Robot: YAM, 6 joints.
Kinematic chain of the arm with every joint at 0, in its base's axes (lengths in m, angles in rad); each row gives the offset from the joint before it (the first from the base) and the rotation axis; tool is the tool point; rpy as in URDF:
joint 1: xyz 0 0 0.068 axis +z
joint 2: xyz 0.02 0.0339 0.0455 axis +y
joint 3: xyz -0.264 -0.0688 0 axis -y
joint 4: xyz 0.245 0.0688 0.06 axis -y
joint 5: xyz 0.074 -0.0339 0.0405 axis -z
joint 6: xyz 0.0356 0 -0.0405 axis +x
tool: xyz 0 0 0 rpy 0 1.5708 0
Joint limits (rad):
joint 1: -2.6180..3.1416
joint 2: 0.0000..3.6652
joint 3: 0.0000..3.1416
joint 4: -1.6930..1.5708
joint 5: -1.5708..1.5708
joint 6: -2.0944..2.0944
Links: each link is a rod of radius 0.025 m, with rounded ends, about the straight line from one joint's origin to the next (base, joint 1, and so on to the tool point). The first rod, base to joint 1, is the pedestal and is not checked.
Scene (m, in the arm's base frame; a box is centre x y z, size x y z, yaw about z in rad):
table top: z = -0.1
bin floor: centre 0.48 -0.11 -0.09 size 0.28 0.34 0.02 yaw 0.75
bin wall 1: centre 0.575 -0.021 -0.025 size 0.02 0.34 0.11 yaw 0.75
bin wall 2: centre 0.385 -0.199 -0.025 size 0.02 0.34 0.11 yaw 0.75
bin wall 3: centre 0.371 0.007 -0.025 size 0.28 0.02 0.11 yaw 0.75
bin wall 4: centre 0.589 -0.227 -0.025 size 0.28 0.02 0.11 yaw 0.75
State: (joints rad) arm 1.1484 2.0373 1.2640 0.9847 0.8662 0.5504
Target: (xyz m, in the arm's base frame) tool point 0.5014 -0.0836 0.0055
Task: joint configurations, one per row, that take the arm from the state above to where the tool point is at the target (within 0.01 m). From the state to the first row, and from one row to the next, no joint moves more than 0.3 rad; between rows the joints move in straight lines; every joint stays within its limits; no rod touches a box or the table.
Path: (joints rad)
1: 1.4015 1.7530 1.5195 1.0684 0.8760 0.5504
2: 1.6546 1.4687 1.7750 1.1522 0.8857 0.5504
3: 1.9077 1.1844 2.0305 1.2359 0.8955 0.5504
4: 2.1608 0.9000 2.2859 1.3196 0.9053 0.5504
5: 2.4138 0.6157 2.5414 1.4033 0.9150 0.5504
6: 2.6669 0.3314 2.7969 1.4871 0.9248 0.5504
7: 2.9200 0.0471 3.0524 1.5708 0.9346 0.5504

